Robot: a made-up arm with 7 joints. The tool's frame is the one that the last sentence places.
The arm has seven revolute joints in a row. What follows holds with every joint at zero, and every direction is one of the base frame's. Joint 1 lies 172.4 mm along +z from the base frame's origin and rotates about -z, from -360 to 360 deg. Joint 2 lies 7.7 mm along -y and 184.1 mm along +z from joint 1 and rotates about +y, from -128.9 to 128.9 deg. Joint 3 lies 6.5 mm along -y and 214.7 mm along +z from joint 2 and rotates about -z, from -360 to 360 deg. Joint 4 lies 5 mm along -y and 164.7 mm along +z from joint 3 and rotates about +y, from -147.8 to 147.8 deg. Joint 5 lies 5.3 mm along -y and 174.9 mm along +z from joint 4 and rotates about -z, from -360 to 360 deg. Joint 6 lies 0.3 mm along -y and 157.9 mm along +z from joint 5 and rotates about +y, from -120.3 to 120.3 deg. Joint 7 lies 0.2 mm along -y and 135.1 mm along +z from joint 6 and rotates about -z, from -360 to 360 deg. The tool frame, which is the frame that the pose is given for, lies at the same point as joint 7; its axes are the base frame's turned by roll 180, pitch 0 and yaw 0 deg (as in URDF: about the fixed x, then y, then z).
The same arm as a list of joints. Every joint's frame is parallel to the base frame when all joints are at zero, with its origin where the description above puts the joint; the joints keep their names.
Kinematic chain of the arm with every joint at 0, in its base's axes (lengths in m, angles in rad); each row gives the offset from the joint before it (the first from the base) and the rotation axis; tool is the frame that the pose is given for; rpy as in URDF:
joint 1: xyz 0 0 0.1724 axis -z
joint 2: xyz 0 -0.0077 0.1841 axis +y
joint 3: xyz 0 -0.0065 0.2147 axis -z
joint 4: xyz 0 -0.005 0.1647 axis +y
joint 5: xyz 0 -0.0053 0.1749 axis -z
joint 6: xyz 0 -0.0003 0.1579 axis +y
joint 7: xyz 0 -0.0002 0.1351 axis -z
tool: xyz 0 0 0 rpy 3.1416 0 0
Joint limits (rad, base to tool): -6.2832..6.2832 -2.2497..2.2497 -6.2832..6.2832 -2.5796..2.5796 -6.2832..6.2832 -2.0996..2.0996 -6.2832..6.2832

